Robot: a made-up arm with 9 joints.
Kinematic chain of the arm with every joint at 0, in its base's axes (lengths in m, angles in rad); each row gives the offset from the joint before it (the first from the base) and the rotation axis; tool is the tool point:
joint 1: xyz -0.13 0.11 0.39 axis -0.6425 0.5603 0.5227
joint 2: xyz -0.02 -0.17 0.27 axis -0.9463 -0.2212 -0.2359
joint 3: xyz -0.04 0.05 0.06 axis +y
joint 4: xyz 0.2 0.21 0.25 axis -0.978 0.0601 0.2
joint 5: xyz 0.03 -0.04 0 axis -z
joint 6: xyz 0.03 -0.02 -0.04 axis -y
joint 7: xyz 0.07 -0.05 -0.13 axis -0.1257 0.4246 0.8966
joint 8: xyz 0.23 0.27 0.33 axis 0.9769 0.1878 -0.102
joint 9: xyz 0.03 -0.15 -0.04 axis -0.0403 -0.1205 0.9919
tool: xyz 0 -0.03 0.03
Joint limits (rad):
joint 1: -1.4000..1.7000
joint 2: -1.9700..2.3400
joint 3: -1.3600..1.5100
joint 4: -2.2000..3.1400
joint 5: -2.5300..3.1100
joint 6: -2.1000..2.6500
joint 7: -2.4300..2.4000
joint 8: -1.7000..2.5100
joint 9: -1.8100..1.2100
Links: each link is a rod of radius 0.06 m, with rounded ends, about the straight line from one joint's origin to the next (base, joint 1, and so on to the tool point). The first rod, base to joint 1, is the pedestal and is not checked.
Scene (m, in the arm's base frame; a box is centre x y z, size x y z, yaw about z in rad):
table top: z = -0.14
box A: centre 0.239 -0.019 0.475 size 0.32 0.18 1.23 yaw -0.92
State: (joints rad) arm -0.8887 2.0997 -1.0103 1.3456 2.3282 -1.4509 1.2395 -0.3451 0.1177
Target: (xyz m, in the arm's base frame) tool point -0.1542 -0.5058 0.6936
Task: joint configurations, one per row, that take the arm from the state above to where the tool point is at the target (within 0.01 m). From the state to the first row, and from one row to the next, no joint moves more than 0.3 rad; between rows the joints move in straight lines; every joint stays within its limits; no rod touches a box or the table.
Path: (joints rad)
1: -0.9613 1.8055 -0.8047 1.4588 2.3156 -1.4831 1.3309 -0.1344 -0.0291
2: -1.0338 1.5112 -0.5992 1.5719 2.3029 -1.5153 1.4222 0.0763 -0.1759
3: -1.1064 1.2170 -0.3936 1.6851 2.2903 -1.5476 1.5136 0.2870 -0.3228
4: -1.1789 0.9227 -0.1881 1.7982 2.2776 -1.5798 1.6049 0.4977 -0.4696
5: -1.2231 1.1749 -0.1225 1.6889 2.1391 -1.5958 1.5916 0.3763 -0.3436
6: -1.2674 1.4271 -0.0570 1.5796 2.0006 -1.6119 1.5783 0.2548 -0.2176
7: -1.3116 1.6793 0.0085 1.4703 1.8621 -1.6280 1.5649 0.1334 -0.0916
8: -1.3558 1.9315 0.0741 1.3611 1.7236 -1.6441 1.5516 0.0120 0.0344
9: -1.4000 2.1837 0.1396 1.2518 1.5851 -1.6601 1.5383 -0.1094 0.1604

